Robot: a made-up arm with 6 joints.
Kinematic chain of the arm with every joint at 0, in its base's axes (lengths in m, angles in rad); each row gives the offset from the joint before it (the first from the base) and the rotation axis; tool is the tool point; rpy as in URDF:
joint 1: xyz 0 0 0.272 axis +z
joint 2: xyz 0 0 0 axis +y
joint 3: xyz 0.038 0 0.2 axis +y
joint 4: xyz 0.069 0 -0.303 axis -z
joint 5: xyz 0 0 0 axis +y
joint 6: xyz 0.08 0 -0.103 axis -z
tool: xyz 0 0 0 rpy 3.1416 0 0
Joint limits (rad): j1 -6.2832..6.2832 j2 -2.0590..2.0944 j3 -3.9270..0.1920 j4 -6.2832..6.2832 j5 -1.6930..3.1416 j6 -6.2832..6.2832
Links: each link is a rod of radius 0.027 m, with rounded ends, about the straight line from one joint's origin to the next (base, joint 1, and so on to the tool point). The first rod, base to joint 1, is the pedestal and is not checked.
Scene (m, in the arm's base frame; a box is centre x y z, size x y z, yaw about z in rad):
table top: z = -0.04
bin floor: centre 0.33 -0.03 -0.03 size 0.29 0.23 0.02 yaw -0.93
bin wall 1: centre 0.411 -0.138 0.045 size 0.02 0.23 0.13 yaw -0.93
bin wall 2: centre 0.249 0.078 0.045 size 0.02 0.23 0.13 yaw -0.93
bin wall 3: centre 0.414 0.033 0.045 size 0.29 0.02 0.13 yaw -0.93
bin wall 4: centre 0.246 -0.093 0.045 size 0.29 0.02 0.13 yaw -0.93
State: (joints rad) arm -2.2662 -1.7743 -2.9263 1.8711 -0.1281 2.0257
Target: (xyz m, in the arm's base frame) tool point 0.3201 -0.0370 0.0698
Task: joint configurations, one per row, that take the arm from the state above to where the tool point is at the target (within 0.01 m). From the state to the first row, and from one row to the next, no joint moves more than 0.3 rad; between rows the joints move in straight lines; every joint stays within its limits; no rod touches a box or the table.
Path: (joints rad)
1: -1.9891 -1.5087 -2.6529 1.8934 -0.0526 2.0257
2: -1.7119 -1.2431 -2.3796 1.9157 0.0229 2.0257
3: -1.4348 -0.9775 -2.1062 1.9379 0.0984 2.0257
4: -1.1577 -0.7120 -1.8328 1.9602 0.1739 2.0257
5: -0.8805 -0.4464 -1.5595 1.9825 0.2494 2.0257
6: -0.6034 -0.1808 -1.2861 2.0048 0.3249 2.0257
7: -0.3263 0.0848 -1.0127 2.0271 0.4004 2.0257
8: -0.0491 0.3504 -0.7394 2.0493 0.4759 2.0257

